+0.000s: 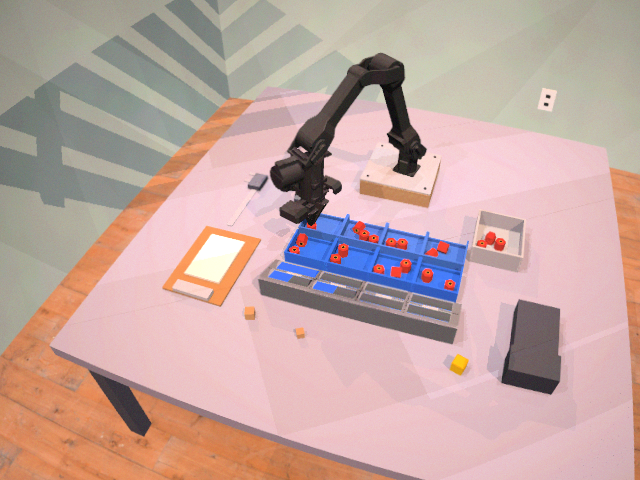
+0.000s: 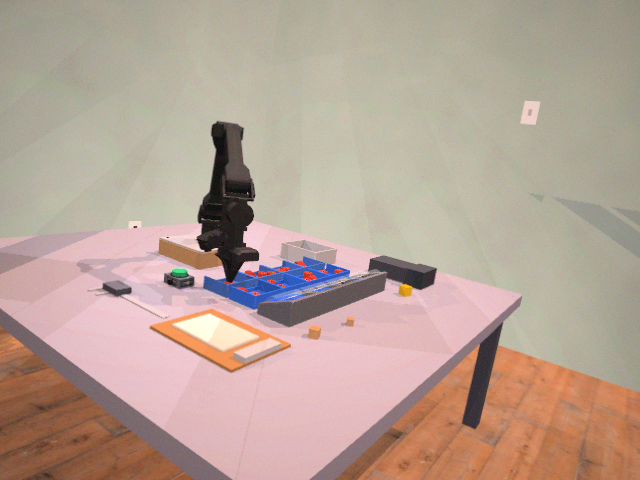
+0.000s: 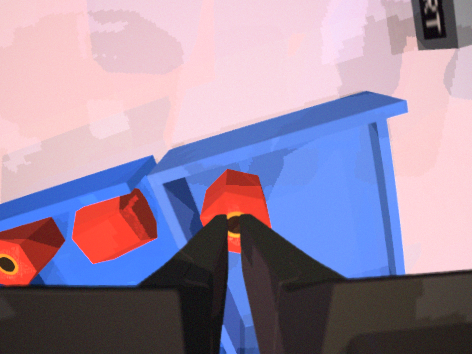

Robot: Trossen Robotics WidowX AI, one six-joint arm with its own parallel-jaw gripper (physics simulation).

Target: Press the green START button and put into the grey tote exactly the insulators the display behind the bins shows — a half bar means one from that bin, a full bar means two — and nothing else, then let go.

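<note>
My gripper (image 1: 311,221) (image 2: 230,280) (image 3: 233,225) is shut with nothing between the fingers. Its tips point down into the back-left compartment of the blue bin tray (image 1: 461,267) (image 2: 218,286) (image 3: 284,123), right at the top of a red insulator (image 3: 234,197) with a yellow-ringed hole. Another red insulator (image 3: 112,225) lies in the neighbouring compartment. Several more fill the other bins. The grey display (image 1: 356,305) (image 2: 318,300) shows blue bars in its left cells. The grey tote (image 1: 494,259) (image 2: 294,250) at the right holds three red insulators (image 1: 490,236). The green button (image 2: 179,272) sits left of the bins.
An orange clipboard (image 1: 182,281) (image 2: 175,335) lies at the left. Two small orange cubes (image 1: 250,312) (image 1: 299,332) and a yellow cube (image 1: 459,364) (image 2: 405,290) lie in front of the display. A dark box (image 1: 534,348) (image 2: 404,271) stands at the right. A small grey block (image 1: 257,181) (image 2: 116,287) lies at the far left.
</note>
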